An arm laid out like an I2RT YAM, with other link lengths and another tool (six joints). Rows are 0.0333 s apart.
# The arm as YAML. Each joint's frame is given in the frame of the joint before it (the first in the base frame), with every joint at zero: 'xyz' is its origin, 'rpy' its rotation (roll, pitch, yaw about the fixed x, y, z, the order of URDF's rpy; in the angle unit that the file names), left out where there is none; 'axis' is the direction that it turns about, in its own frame. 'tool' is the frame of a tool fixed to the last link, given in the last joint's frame.
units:
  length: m
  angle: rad
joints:
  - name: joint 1
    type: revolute
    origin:
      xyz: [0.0, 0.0, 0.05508]
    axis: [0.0, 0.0, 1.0]
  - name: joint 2
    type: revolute
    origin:
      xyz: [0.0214, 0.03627, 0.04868]
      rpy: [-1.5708, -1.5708, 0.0]
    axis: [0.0, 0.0, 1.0]
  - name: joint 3
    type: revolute
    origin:
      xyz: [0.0, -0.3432, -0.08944]
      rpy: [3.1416, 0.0, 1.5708]
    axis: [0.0, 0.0, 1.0]
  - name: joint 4
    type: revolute
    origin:
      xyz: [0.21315, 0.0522, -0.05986]
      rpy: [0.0, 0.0, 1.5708]
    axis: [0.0, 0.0, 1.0]
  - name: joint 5
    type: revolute
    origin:
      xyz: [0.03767, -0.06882, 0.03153]
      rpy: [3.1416, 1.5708, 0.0]
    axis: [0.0, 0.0, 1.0]
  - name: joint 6
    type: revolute
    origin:
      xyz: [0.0, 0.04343, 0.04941]
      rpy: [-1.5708, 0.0, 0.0]
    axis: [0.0, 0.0, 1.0]
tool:
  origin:
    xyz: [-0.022, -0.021, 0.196]
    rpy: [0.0, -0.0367, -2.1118]
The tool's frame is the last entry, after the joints.
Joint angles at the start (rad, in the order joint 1, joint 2, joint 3, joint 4, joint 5, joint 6):
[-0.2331, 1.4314, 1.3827, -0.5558, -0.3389, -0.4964]
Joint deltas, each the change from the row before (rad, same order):
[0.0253, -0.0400, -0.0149, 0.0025, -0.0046, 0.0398]
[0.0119, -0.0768, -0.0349, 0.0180, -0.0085, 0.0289]
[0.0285, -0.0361, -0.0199, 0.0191, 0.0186, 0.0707]
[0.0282, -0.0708, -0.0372, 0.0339, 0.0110, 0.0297]
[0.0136, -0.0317, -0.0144, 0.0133, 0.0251, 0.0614]
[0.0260, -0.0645, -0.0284, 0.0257, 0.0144, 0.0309]
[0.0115, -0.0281, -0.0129, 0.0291, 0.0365, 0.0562]
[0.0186, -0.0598, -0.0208, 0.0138, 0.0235, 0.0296]
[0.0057, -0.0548, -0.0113, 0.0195, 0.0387, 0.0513]
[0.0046, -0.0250, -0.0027, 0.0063, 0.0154, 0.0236]
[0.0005, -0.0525, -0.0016, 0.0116, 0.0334, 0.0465]
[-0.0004, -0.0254, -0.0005, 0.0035, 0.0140, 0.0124]
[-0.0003, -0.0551, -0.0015, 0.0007, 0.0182, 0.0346]
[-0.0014, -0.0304, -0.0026, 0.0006, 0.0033, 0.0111]
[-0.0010, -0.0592, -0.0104, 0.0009, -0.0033, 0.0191]
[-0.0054, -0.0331, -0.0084, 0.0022, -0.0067, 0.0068]
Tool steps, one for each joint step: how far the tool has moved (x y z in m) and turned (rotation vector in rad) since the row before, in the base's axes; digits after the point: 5 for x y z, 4 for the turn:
[-0.00825, 0.01426, 0.00911, 0.0298, -0.0213, 0.0082]
[-0.01680, 0.01071, 0.01769, 0.0170, -0.0546, 0.0050]
[-0.00664, 0.00899, 0.00699, 0.0467, -0.0203, -0.0197]
[-0.01395, 0.01087, 0.01612, 0.0115, -0.0604, 0.0061]
[-0.00699, 0.00089, 0.00599, 0.0422, -0.0176, -0.0322]
[-0.01422, 0.00813, 0.01452, 0.0167, -0.0552, 0.0022]
[-0.00442, -0.00334, 0.00961, 0.0381, -0.0333, -0.0394]
[-0.01519, 0.00250, 0.01222, 0.0184, -0.0475, -0.0113]
[-0.01415, -0.00554, 0.01574, 0.0383, -0.0553, -0.0419]
[-0.00701, -0.00135, 0.00743, 0.0192, -0.0257, -0.0140]
[-0.01598, -0.00602, 0.01672, 0.0390, -0.0578, -0.0374]
[-0.00825, -0.00275, 0.00754, 0.0099, -0.0274, -0.0151]
[-0.01871, -0.00263, 0.01317, 0.0311, -0.0523, -0.0190]
[-0.01038, -0.00031, 0.00621, 0.0095, -0.0279, -0.0044]
[-0.01974, 0.00217, 0.00862, 0.0158, -0.0488, 0.0035]
[-0.01089, 0.00118, 0.00371, 0.0043, -0.0265, 0.0020]

